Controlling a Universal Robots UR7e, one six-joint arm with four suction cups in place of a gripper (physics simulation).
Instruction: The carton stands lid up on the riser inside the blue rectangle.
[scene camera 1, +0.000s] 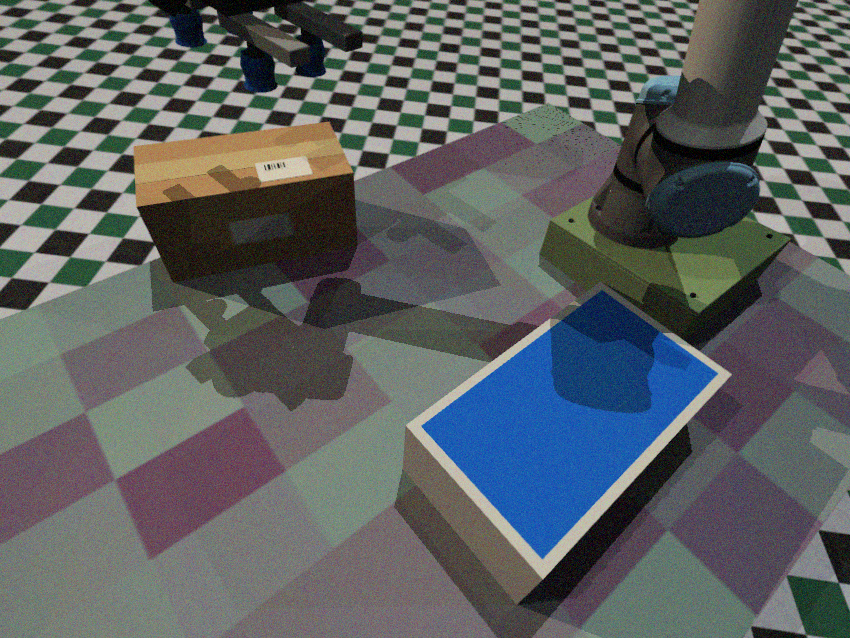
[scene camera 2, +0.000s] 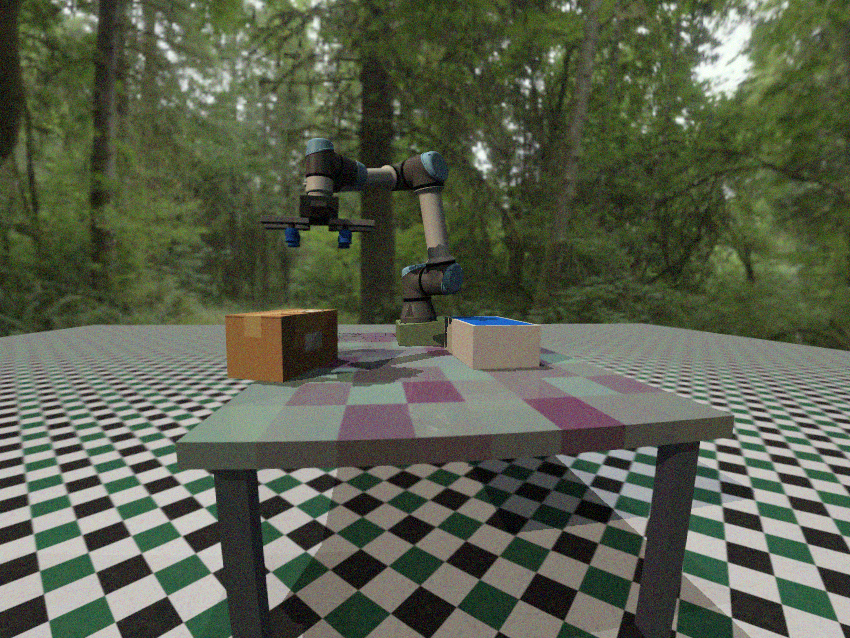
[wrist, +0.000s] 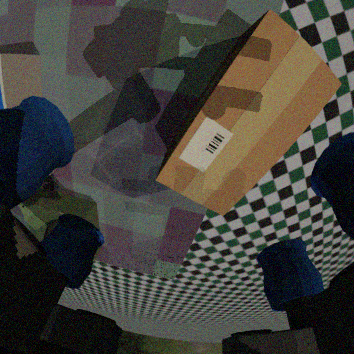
Labels:
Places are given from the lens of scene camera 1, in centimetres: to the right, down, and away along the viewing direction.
my suction head (scene camera 1: 259, 73): -18, -26, 54
brown carton (scene camera 1: 211, 205): -32, -17, 74
riser (scene camera 1: 521, 459): 10, 15, 54
The marked spots on the brown carton and the riser are 56 cm apart.

